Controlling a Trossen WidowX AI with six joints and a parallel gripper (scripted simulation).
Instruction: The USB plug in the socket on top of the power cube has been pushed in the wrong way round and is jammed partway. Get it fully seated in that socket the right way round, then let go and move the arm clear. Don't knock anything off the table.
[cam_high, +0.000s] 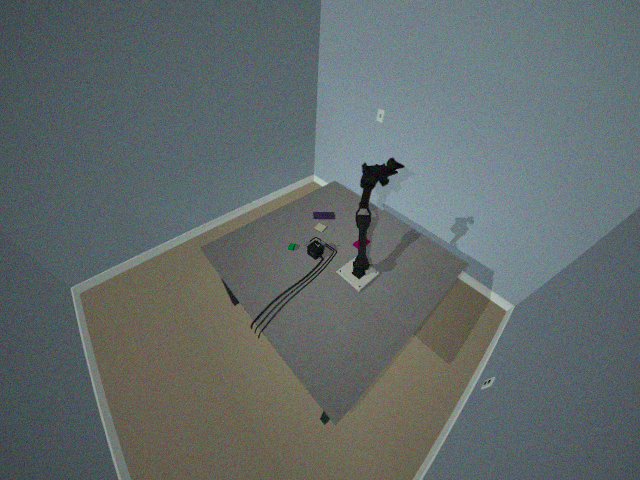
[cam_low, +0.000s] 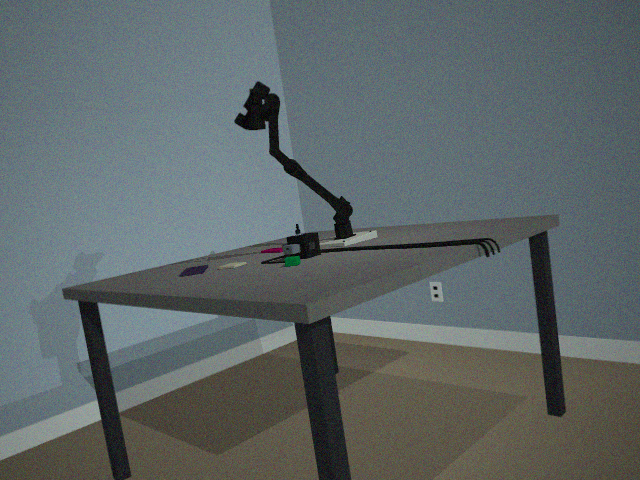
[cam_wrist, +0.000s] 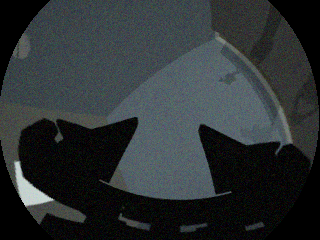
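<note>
Now: gripper tip 490 mm above the USB plug, 390 mm to the right of it and 220 mm short of it. Also, from my gripper tip: green block (570 mm below, 500 mm to the left, 360 mm ahead).
</note>
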